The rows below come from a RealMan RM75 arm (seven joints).
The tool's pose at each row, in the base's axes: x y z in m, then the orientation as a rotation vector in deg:
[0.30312 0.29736 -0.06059 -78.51 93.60 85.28]
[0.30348 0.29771 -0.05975 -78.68 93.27 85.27]
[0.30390 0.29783 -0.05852 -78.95 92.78 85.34]
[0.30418 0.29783 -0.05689 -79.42 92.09 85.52]
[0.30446 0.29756 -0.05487 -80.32 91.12 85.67]
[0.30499 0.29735 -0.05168 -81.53 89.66 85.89]
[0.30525 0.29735 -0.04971 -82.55 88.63 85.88]
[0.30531 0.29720 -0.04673 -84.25 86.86 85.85]
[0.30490 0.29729 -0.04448 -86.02 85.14 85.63]
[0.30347 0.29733 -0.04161 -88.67 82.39 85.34]
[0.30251 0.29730 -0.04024 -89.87 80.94 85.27]
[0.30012 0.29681 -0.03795 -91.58 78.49 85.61]
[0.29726 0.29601 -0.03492 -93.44 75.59 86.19]
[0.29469 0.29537 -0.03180 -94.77 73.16 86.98]
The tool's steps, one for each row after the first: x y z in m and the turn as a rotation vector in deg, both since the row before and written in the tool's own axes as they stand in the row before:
[-0.00098 -0.00004 0.00003 -0.11 -0.05 -0.26]
[-0.00127 0.00009 -0.00029 -0.23 -0.08 -0.35]
[-0.00154 0.00038 -0.00047 -0.43 -0.05 -0.47]
[-0.00181 0.00056 -0.00081 -0.63 0.10 -0.75]
[-0.00296 0.00074 -0.00109 -0.90 0.07 -1.10]
[-0.00186 0.00047 -0.00053 -0.60 0.19 -0.87]
[-0.00268 0.00101 -0.00085 -1.01 0.31 -1.49]
[-0.00198 0.00110 -0.00031 -0.93 0.42 -1.53]
[-0.00233 0.00219 -0.00018 -1.48 0.58 -2.36]
[-0.00109 0.00127 -0.00002 -0.76 0.18 -1.17]
[-0.00160 0.00294 -0.00013 -1.46 0.02 -1.70]
[-0.00222 0.00360 -0.00032 -1.80 -0.09 -1.88]
[-0.00250 0.00323 -0.00020 -1.62 -0.27 -1.38]

